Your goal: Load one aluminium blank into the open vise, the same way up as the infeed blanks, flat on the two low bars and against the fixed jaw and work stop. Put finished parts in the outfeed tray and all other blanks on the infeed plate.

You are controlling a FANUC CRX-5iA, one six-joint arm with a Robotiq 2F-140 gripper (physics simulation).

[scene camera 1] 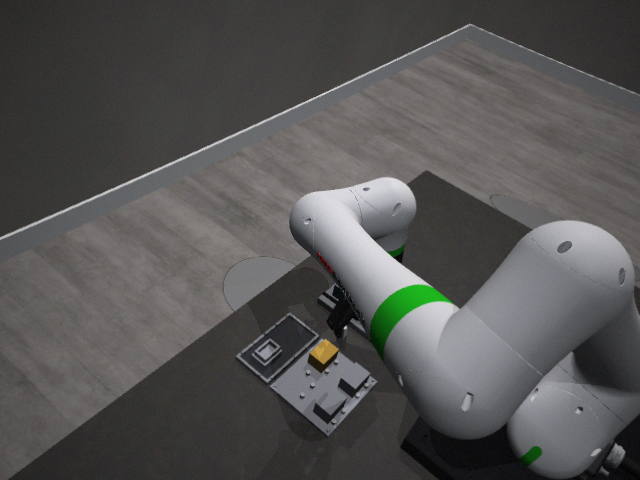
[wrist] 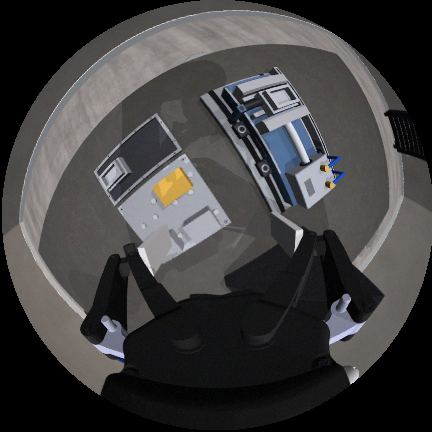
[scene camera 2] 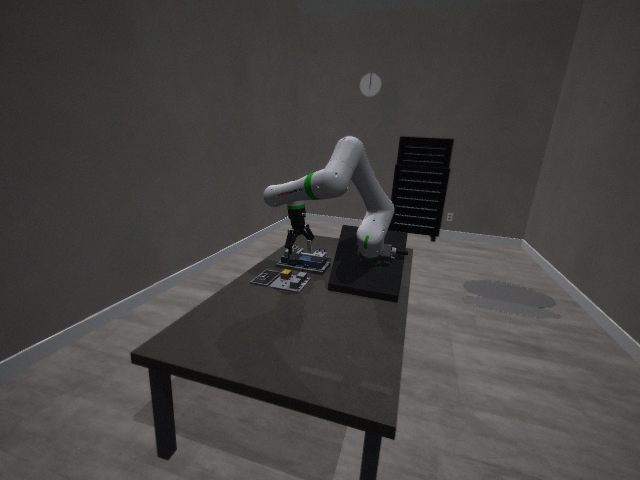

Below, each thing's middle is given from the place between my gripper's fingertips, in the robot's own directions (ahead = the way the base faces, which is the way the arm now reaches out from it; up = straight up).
Scene:
Right now my hand is 3 cm short of the infeed plate point(scene camera 1: 294, 381), 8 cm to the right of it and 13 cm above it. From my hand the other things lie so: brass blank point(wrist: 176, 183) 7 cm ahead, 4 cm to the left, 11 cm below; then outfeed tray point(wrist: 151, 143) 17 cm ahead, 8 cm to the left, 13 cm below.

